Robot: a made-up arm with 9 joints. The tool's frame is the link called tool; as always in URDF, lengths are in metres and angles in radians. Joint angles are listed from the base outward.
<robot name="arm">
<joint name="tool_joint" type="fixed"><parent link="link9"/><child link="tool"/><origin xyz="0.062 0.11 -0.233"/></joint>
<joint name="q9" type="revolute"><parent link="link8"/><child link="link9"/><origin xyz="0.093 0.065 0.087"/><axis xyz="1 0 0"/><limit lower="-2.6" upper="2.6"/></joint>
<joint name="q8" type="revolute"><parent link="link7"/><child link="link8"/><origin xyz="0.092 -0.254 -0.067"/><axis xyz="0 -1 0"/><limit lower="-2.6" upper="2.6"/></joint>
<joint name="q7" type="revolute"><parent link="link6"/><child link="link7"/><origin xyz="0.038 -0.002 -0.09"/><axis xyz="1 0 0"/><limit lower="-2.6" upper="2.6"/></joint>
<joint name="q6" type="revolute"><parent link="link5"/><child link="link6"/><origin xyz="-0.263 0.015 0.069"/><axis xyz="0 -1 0"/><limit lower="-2.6" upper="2.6"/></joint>
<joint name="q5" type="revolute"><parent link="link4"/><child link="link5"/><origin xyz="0.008 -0.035 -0.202"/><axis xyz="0 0 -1"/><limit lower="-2.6" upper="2.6"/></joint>
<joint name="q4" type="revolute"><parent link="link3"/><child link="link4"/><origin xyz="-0.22 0.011 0.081"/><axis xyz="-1 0 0"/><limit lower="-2.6" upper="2.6"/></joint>
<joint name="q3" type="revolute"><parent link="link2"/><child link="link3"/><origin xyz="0.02 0.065 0.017"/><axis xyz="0 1 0"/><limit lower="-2.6" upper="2.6"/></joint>
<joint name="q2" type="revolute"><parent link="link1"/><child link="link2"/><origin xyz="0.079 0.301 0.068"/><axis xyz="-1 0 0"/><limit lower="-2.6" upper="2.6"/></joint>
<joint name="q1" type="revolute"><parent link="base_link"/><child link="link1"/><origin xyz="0 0 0.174"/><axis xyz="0 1 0"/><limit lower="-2.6" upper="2.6"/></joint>
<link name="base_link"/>
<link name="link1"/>
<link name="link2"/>
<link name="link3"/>
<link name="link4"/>
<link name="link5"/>
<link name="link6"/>
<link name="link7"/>
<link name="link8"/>
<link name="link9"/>
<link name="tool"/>
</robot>
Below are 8 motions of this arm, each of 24 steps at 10 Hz.
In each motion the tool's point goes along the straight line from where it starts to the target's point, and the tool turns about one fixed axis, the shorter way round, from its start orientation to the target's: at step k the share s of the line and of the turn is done. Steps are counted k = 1, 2, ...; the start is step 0. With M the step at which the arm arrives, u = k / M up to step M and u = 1 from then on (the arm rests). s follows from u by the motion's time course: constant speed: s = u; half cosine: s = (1 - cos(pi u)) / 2; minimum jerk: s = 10 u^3 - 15 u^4 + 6 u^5.
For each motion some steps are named. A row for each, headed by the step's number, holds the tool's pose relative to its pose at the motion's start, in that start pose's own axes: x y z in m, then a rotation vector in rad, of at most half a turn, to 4 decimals.
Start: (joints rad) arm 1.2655 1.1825 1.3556 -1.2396 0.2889 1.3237 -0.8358 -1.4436 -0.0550
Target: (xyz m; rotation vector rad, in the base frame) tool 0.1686 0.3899 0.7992 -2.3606 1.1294 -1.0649
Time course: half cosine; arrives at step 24
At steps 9, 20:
9: 0.1451 -0.0715 0.0665 -0.0361 -0.2112 -0.0361
20: 0.4385 -0.2162 0.2010 -0.1090 -0.6383 -0.1090

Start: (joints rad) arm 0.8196 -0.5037 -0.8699 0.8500 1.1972 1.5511 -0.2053 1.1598 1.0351
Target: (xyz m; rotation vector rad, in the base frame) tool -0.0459 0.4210 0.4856 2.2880 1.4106 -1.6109
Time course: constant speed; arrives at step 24
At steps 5, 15, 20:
5: -0.0462 -0.0634 -0.0233 -0.0841 -0.1140 0.1192
15: -0.1385 -0.1902 -0.0699 -0.2524 -0.3421 0.3576
20: -0.1846 -0.2536 -0.0932 -0.3365 -0.4561 0.4768

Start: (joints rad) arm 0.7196 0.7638 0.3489 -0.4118 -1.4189 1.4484 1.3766 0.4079 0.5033
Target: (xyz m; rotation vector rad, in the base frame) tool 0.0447 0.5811 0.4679 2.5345 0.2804 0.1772
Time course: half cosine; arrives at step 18
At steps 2, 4, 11, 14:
2: -0.0017 -0.0064 0.0004 -0.0108 -0.0008 -0.0027
4: -0.0068 -0.0249 0.0014 -0.0418 -0.0033 -0.0104
11: -0.0388 -0.1428 0.0083 -0.2396 -0.0188 -0.0596
14: -0.0510 -0.1879 0.0109 -0.3154 -0.0248 -0.0784

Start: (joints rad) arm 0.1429 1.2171 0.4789 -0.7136 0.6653 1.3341 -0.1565 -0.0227 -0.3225
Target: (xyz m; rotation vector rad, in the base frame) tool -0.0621 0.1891 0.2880 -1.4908 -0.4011 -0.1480
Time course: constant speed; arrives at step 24
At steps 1, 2, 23, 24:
1: -0.0053 0.0053 -0.0056 0.0112 0.0009 0.0238
2: -0.0106 0.0106 -0.0112 0.0225 0.0018 0.0475
23: -0.1221 0.1221 -0.1288 0.2584 0.0212 0.5463
24: -0.1274 0.1274 -0.1344 0.2696 0.0221 0.5701

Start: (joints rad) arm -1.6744 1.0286 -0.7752 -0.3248 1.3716 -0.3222 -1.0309 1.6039 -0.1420
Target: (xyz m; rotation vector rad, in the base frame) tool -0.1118 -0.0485 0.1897 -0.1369 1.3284 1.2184
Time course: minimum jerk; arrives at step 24
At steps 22, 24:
22: -0.0677 -0.1398 -0.2732 -0.7231 -0.2398 -1.1415
24: -0.0680 -0.1405 -0.2746 -0.7268 -0.2410 -1.1473

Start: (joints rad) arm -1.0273 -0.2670 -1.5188 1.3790 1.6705 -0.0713 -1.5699 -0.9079 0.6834
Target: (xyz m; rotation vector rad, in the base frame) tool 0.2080 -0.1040 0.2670 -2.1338 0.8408 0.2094
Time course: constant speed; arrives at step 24
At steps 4, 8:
4: -0.0421 0.0506 -0.0077 0.1357 0.1467 0.0092
8: -0.0843 0.1013 -0.0154 0.2715 0.2934 0.0185

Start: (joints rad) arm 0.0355 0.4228 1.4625 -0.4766 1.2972 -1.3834 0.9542 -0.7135 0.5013
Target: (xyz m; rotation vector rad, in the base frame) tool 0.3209 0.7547 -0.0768 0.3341 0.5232 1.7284
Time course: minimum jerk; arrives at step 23
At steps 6, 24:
6: -0.0102 0.0049 -0.0435 0.1164 -0.0986 -0.0603
24: -0.0887 0.0422 -0.3775 1.0093 -0.8548 -0.5231

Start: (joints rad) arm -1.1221 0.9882 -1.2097 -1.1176 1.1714 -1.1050 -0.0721 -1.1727 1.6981
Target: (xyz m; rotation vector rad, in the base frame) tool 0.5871 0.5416 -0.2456 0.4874 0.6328 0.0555
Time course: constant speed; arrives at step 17
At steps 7, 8, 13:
7: 0.0395 -0.0278 -0.0115 -0.4701 -0.0812 0.0212
8: 0.0452 -0.0318 -0.0131 -0.5373 -0.0928 0.0242
13: 0.0734 -0.0516 -0.0213 -0.8730 -0.1509 0.0394

